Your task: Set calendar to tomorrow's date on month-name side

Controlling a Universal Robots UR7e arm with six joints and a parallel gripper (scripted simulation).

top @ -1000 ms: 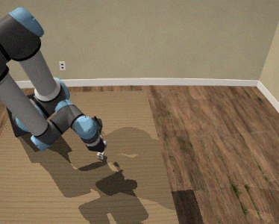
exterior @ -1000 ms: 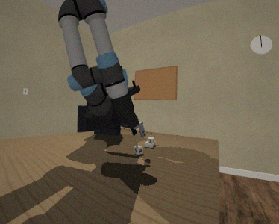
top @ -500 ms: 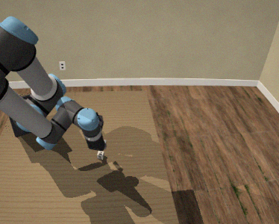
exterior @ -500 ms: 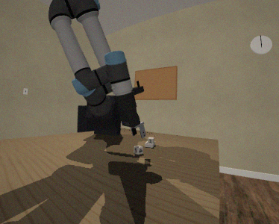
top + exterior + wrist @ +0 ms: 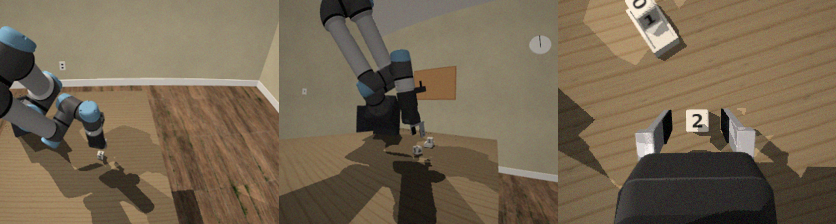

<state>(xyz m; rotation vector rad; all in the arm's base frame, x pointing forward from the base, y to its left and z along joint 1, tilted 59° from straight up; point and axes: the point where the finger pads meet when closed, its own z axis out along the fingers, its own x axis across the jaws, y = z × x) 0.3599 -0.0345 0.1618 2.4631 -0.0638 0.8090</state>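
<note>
The white digit cube lies 8 cm below my hand. Also, from my hand: white tray: 16 cm to the left, 9 cm below.
</note>
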